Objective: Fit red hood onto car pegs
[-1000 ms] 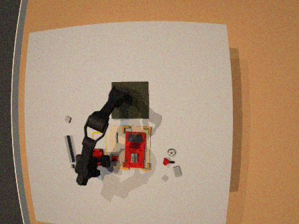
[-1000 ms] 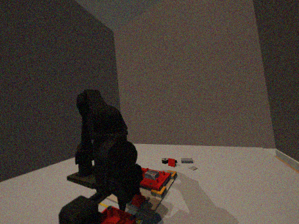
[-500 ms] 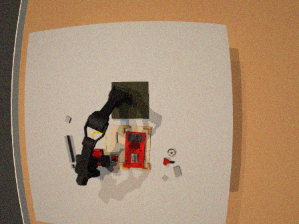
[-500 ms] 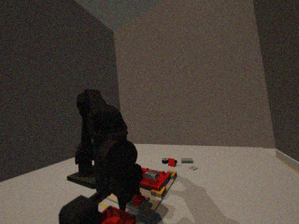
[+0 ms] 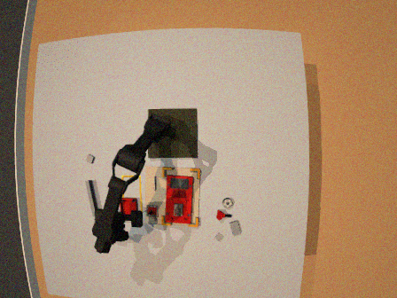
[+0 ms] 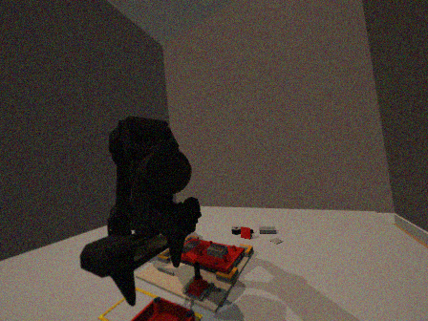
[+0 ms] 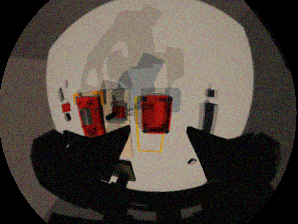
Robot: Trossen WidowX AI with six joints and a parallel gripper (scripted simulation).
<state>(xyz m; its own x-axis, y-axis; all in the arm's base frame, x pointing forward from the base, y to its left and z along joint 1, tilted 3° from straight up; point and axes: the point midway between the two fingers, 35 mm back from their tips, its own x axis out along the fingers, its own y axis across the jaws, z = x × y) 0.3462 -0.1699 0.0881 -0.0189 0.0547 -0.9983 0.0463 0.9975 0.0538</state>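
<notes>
The red hood is 80 mm below my gripper tip. The rest, counted from my gripper tip: long grey bar 50 mm behind, 170 mm to the right, 70 mm below; grey engine block 220 mm to the left, 60 mm below.
</notes>
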